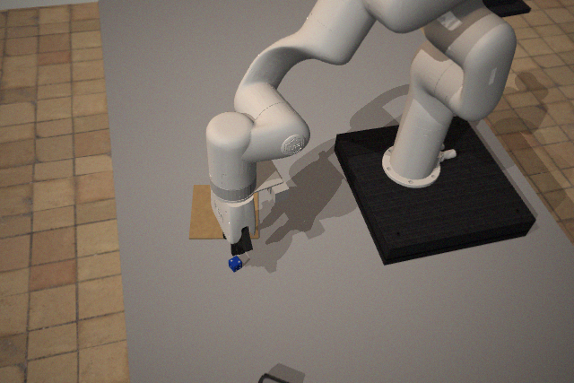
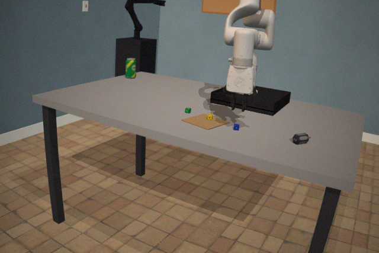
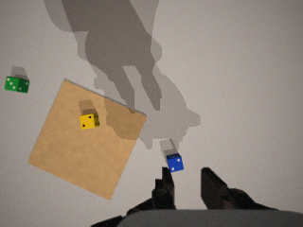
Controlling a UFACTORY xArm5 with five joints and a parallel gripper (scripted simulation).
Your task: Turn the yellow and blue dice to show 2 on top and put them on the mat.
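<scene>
The blue die lies 90 mm below my hand. The rest, counted from my hand: green die 80 mm behind, 250 mm to the right, 90 mm below; mat 10 mm behind, 130 mm to the right, 100 mm below; yellow die 40 mm behind, 130 mm to the right, 80 mm below.
</scene>
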